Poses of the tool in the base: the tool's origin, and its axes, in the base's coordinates. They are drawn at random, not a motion.
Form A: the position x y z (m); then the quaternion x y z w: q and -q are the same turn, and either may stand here.
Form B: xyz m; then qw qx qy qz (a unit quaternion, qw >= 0). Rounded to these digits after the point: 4 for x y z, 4 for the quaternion.
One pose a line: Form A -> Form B
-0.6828, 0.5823, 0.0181, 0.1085, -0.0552, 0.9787, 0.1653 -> -0.6828, 0.5823, 0.0181, 0.1653, 0.1085, -0.0552, 0.9787
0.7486, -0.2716, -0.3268, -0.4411, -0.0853, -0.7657, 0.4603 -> 0.7486, -0.2716, -0.3268, 0.4603, -0.4411, -0.0853, -0.7657
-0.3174, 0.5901, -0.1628, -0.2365, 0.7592, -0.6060, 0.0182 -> -0.3174, 0.5901, -0.1628, 0.0182, -0.2365, 0.7592, -0.6060
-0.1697, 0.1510, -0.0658, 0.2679, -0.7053, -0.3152, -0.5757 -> -0.1697, 0.1510, -0.0658, 0.5757, -0.2679, 0.7053, 0.3152
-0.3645, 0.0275, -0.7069, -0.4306, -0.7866, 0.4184, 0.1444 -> -0.3645, 0.0275, -0.7069, 0.1444, -0.4306, -0.7866, 0.4184
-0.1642, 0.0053, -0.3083, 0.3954, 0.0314, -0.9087, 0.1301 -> -0.1642, 0.0053, -0.3083, 0.1301, 0.3954, 0.0314, -0.9087
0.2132, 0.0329, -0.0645, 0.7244, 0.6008, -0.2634, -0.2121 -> 0.2132, 0.0329, -0.0645, 0.2121, -0.7244, -0.6008, 0.2634
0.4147, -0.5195, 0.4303, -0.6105, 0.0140, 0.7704, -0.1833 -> 0.4147, -0.5195, 0.4303, 0.1833, 0.6105, -0.0140, -0.7704
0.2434, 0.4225, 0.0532, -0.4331, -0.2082, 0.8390, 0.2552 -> 0.2434, 0.4225, 0.0532, 0.2552, -0.4331, -0.2082, 0.8390
